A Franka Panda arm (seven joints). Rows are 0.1 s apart.
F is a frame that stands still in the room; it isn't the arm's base.
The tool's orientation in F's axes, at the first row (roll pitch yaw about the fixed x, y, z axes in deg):
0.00 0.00 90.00
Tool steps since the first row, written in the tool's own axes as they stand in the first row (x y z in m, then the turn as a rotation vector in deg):
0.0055 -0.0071 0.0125 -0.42 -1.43 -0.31
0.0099 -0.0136 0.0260 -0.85 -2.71 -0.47
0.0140 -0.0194 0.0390 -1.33 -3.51 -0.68
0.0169 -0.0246 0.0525 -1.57 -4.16 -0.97
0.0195 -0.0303 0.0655 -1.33 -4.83 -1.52
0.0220 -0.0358 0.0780 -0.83 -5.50 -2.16
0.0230 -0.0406 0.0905 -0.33 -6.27 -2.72
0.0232 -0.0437 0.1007 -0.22 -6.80 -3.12
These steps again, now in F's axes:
0.0071 0.0055 0.0125 1.43 -0.42 -0.31
0.0136 0.0099 0.0260 2.71 -0.85 -0.47
0.0194 0.0140 0.0390 3.51 -1.33 -0.68
0.0246 0.0169 0.0525 4.16 -1.57 -0.97
0.0303 0.0195 0.0655 4.83 -1.33 -1.52
0.0358 0.0220 0.0780 5.50 -0.83 -2.16
0.0406 0.0230 0.0905 6.27 -0.33 -2.72
0.0437 0.0232 0.1007 6.80 -0.22 -3.12

